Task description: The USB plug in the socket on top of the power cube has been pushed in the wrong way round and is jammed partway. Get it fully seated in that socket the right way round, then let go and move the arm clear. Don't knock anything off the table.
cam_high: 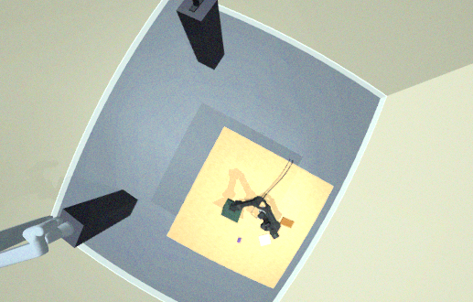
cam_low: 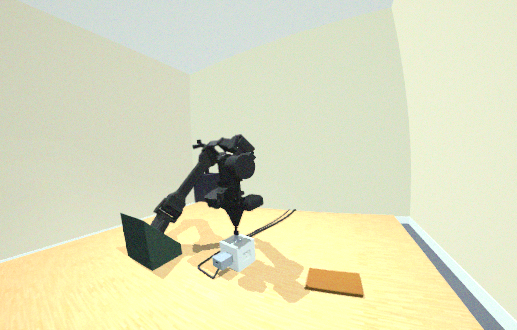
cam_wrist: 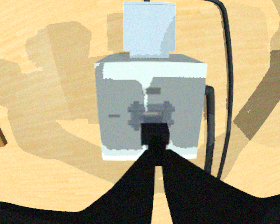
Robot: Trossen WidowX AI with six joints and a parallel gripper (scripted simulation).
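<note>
My gripper tip is now 20 mm above the dark USB plug. Round my gripper tip: purple object: 50 mm behind, 400 mm to the right, 110 mm below; pale flat patch: 180 mm ahead, 270 mm to the right, 120 mm below; flat orange pad: 280 mm ahead, 10 mm to the left, 120 mm below.
</note>
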